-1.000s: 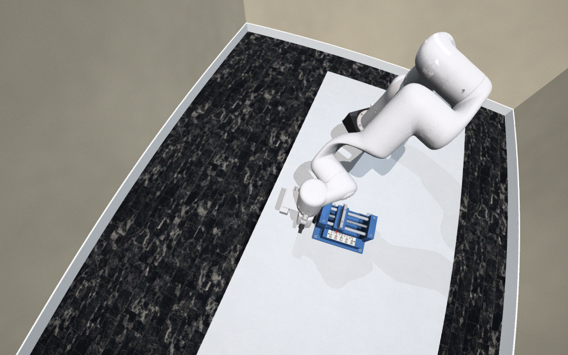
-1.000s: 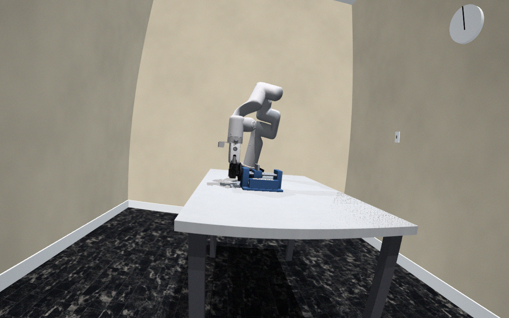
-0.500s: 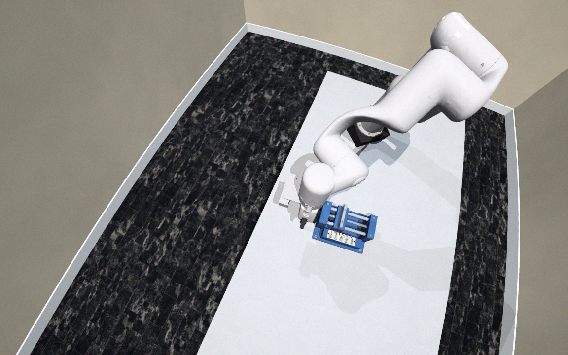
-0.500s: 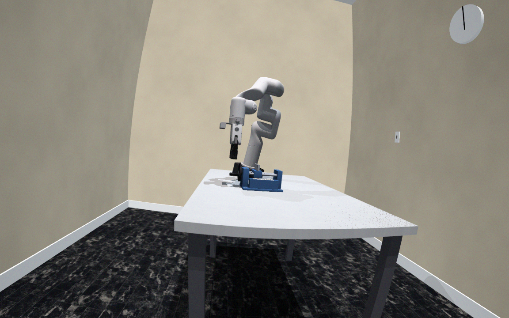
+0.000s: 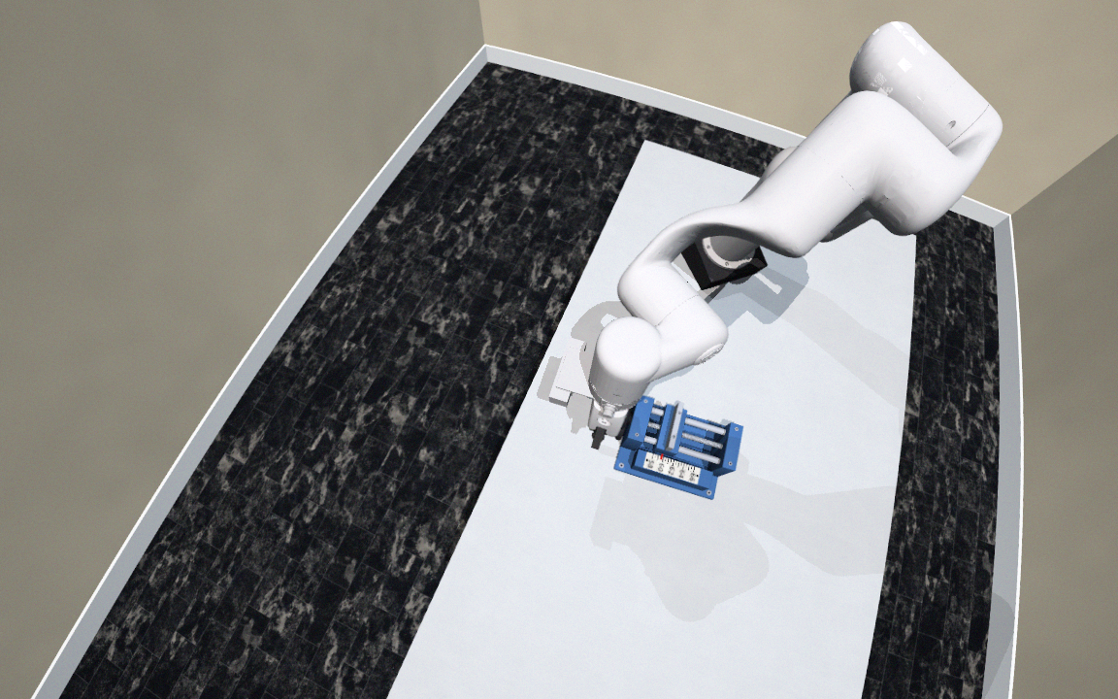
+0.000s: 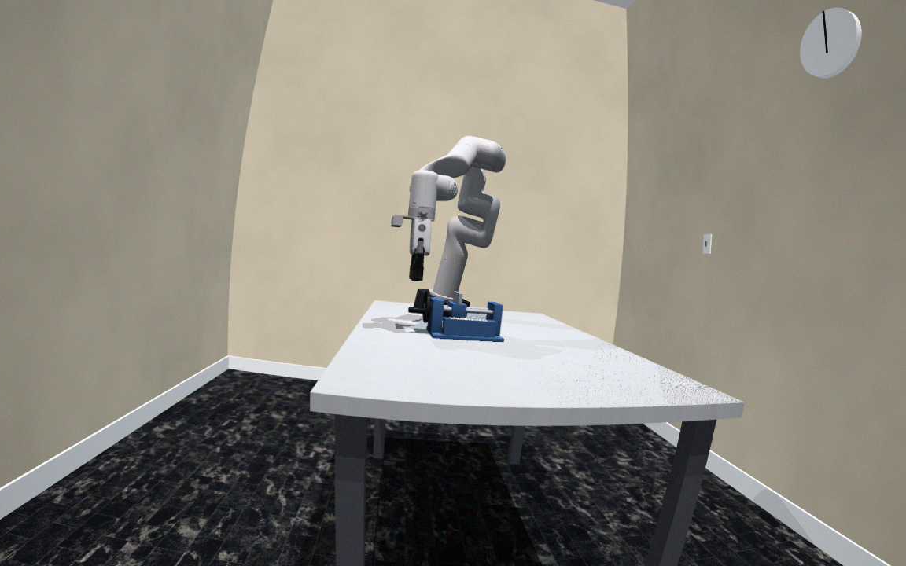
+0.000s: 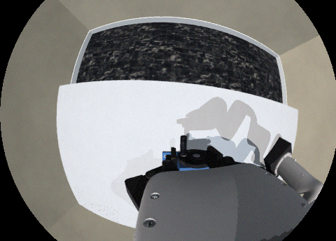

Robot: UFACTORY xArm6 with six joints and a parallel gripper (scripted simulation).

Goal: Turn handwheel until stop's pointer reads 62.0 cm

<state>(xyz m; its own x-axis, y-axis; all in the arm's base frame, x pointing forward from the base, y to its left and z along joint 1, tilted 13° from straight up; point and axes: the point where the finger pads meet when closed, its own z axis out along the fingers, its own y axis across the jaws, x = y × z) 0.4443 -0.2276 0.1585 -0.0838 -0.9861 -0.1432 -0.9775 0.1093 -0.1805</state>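
Right now the handwheel is 2 cm to the left of my hand and 10 cm below it. Also, from my hand: stop 1 cm behind, 13 cm to the left, 8 cm below.
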